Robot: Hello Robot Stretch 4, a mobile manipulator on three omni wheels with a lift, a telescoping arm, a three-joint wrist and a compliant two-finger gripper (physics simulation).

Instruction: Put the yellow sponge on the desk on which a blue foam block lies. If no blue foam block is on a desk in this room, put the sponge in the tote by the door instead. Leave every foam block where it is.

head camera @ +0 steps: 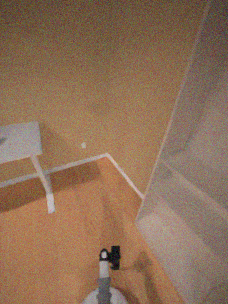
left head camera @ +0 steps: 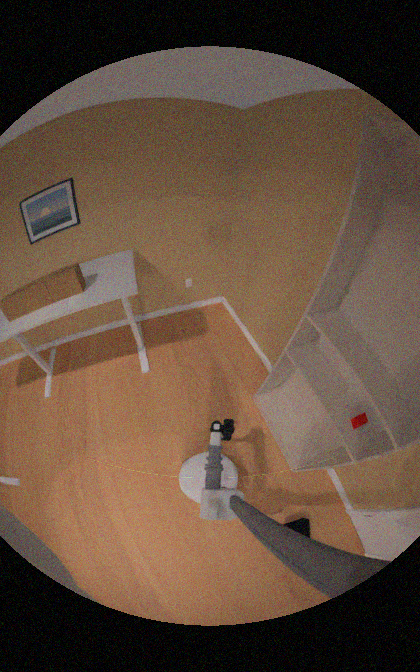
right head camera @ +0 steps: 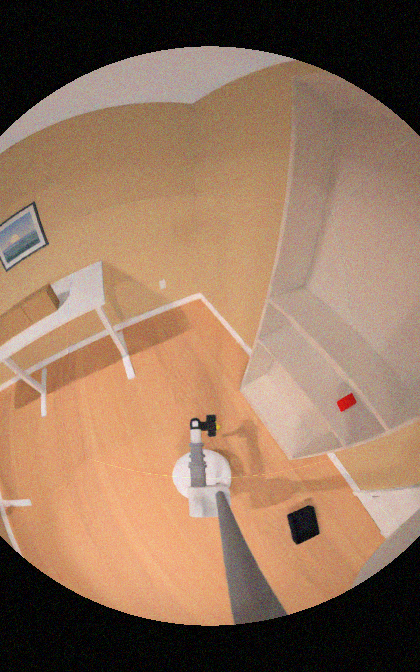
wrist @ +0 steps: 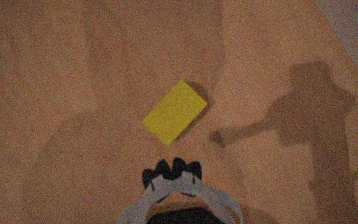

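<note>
The yellow sponge (wrist: 175, 112) lies flat on the wooden floor, above the fingertips in the wrist view. A sliver of the sponge (right head camera: 218, 426) shows beside the gripper in the right head view. My gripper (wrist: 171, 171) (head camera: 115, 257) (left head camera: 228, 429) (right head camera: 211, 425) is shut with its fingertips together and empty, apart from the sponge. A white desk (head camera: 25, 145) (left head camera: 117, 275) (right head camera: 90, 280) stands against the wall at the left, partly cut off. No blue foam block shows on its visible top; the brown box hides part of it.
A brown box (left head camera: 47, 292) (right head camera: 30, 307) stands on the desk. A large pale shelf unit (left head camera: 327, 327) (right head camera: 293, 327) stands at the right, with a red block (left head camera: 359, 420) (right head camera: 346, 402) on a shelf. A black object (left head camera: 301, 527) (right head camera: 303, 524) is on the floor at lower right.
</note>
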